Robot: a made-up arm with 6 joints.
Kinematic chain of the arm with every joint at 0, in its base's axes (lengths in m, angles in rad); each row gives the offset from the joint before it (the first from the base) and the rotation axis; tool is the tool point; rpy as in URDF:
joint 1: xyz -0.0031 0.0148 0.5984 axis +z
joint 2: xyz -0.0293 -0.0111 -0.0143 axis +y
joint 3: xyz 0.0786 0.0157 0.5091 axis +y
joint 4: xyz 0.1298 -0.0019 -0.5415 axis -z
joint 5: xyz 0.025 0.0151 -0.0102 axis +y
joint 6: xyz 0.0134 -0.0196 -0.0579 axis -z
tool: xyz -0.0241 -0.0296 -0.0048 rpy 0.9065 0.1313 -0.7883
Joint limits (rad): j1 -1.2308..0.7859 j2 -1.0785..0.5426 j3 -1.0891..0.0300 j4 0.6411..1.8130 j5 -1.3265..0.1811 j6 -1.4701..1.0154
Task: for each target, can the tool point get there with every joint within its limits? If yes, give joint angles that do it. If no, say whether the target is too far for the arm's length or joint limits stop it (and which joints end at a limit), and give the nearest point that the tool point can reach.
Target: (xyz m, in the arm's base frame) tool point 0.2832 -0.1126 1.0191
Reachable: yes | joints -0.2197 -0.7378 -0.6329 1.1862 -0.8436 0.3111
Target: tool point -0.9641 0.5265 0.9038
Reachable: no: joint limits stop it (at a limit: joint 1, joint 2, joint 3, joint 5, joint 6) | nearest point -0.1227 0.0611 1.3071 | short by 1.043 m
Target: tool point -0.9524 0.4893 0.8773
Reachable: no: joint limits stop it (at a limit: joint 1, joint 2, joint 3, joint 5, joint 6) | nearest point -0.1221 0.0578 1.3022 | short by 1.028 m
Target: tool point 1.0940 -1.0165 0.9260
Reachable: no: too far | nearest point 0.5476 -0.5028 0.7590 | short by 0.768 m
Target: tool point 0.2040 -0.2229 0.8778
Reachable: yes | joints -0.7072 -0.7144 -0.3830 0.9548 -0.8139 0.7771
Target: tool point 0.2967 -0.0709 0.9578
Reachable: yes | joints -0.1697 -0.7269 -0.6032 1.4818 0.0635 -0.6435
